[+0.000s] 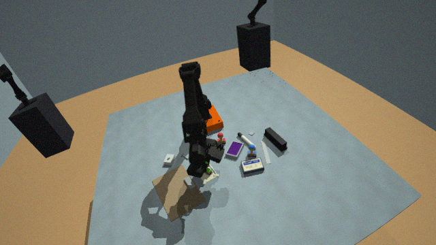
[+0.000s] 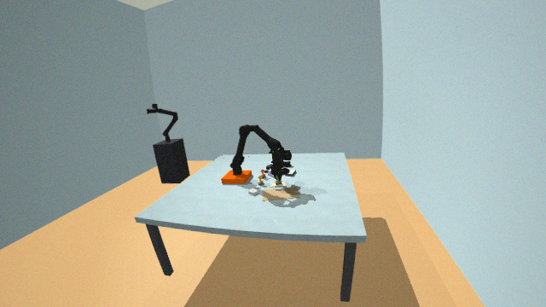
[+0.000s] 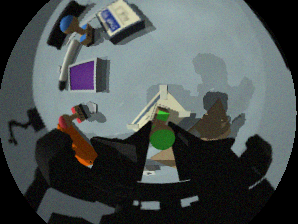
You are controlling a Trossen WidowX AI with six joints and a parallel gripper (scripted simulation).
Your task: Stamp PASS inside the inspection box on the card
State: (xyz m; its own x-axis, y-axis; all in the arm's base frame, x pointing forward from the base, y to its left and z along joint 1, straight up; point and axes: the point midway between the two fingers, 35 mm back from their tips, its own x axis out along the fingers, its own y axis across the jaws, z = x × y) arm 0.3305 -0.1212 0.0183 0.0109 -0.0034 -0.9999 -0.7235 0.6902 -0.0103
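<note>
The green stamp is right at my gripper tip. The rest, counted from my gripper tip: screw 15 cm behind, 7 cm to the right, 2 cm below; then yellow stamp 13 cm behind, 1 cm to the left; then white card 3 cm below, 1 cm to the right, 1 cm behind.
</note>
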